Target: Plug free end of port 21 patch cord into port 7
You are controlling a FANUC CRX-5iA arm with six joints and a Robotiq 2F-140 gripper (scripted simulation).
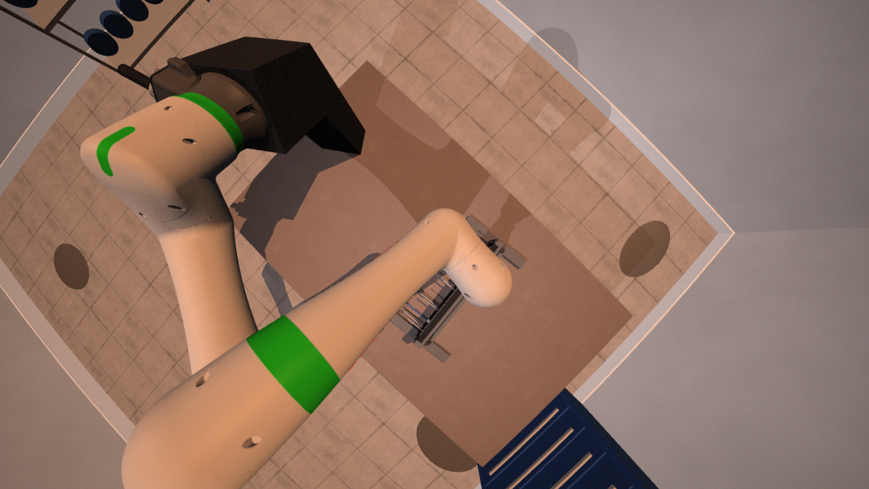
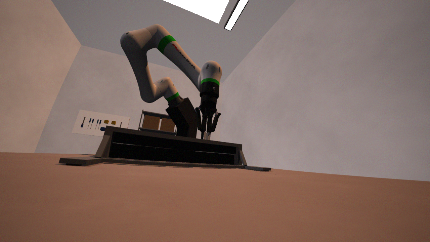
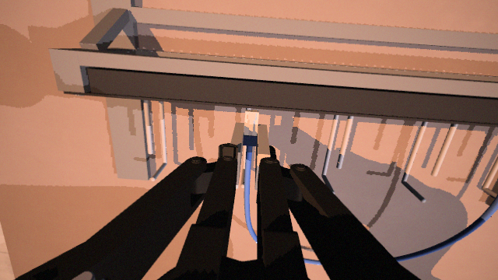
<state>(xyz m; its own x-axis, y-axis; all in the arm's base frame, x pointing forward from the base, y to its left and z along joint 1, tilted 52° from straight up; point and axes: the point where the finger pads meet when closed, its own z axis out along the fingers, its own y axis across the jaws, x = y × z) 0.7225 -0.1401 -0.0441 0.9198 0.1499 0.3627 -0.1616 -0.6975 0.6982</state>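
The plug is 3 cm below my hand and 1 cm ahead of it.
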